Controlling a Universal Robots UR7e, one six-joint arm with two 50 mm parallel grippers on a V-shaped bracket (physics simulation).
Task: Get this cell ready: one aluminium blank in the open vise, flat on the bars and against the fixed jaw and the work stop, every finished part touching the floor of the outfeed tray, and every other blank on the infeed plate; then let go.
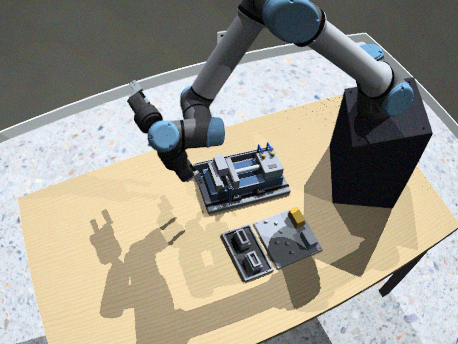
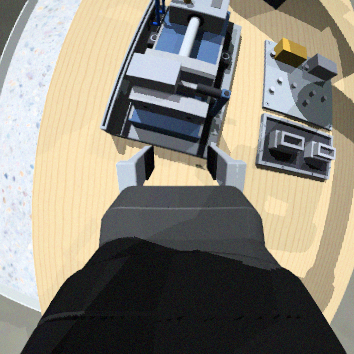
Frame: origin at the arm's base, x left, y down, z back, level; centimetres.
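Seen in the pictures: end effector, tool point: (image 1: 194, 174) (image 2: 180, 160).
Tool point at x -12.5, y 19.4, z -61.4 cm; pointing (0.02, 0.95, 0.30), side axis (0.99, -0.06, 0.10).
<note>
A point is followed by its place in that frame.
The vise (image 1: 235, 192) {x -8.0, y 31.1, z -48.9 cm} (image 2: 167, 37) {x -16.0, y 29.3, z -40.5 cm} holds a light-grey blank (image 1: 220, 163) {x -16.1, y 23.7, z -50.6 cm} (image 2: 154, 70) {x -16.3, y 23.7, z -50.7 cm} between its jaws; it looks level. The dark rod of the work stop (image 2: 206, 90) {x -9.7, y 25.8, z -51.4 cm} ends close to it. Its underside and jaw contact are hidden. My gripper (image 1: 195, 175) (image 2: 181, 156) {x -12.5, y 19.5, z -61.4 cm} is open and empty, off the vise's outer end. Two grey parts with rectangular pockets, one (image 1: 242, 239) {x 8.5, y 32.6, z -54.8 cm} (image 2: 286, 146) {x 7.2, y 31.8, z -55.8 cm} and another (image 1: 253, 261) {x 17.2, y 32.6, z -55.5 cm} (image 2: 320, 153) {x 15.2, y 31.2, z -56.0 cm}, stand in the outfeed tray (image 1: 233, 257) {x 12.4, y 34.3, z -60.0 cm} (image 2: 259, 150) {x 2.9, y 34.1, z -56.9 cm}; floor contact cannot be told. A grey blank (image 1: 309, 239) {x 19.4, y 30.9, z -36.0 cm} (image 2: 321, 66) {x 16.5, y 31.0, z -36.6 cm} is on the infeed plate (image 1: 265, 231) {x 8.3, y 34.4, z -46.0 cm} (image 2: 275, 100) {x 6.3, y 34.4, z -46.1 cm}.
A yellow block (image 1: 297, 217) {x 10.2, y 30.8, z -35.2 cm} (image 2: 291, 52) {x 8.4, y 31.0, z -36.1 cm} stands at the infeed plate's far edge. Small pins rise from that plate. Blue nozzles (image 1: 269, 147) {x -15.7, y 24.3, z -31.9 cm} stand at the vise's far end. The dark robot pedestal (image 1: 375, 160) {x 14.2, y 9.5, z -10.3 cm} is at the right. My second gripper (image 1: 134, 86) points up and away.
</note>
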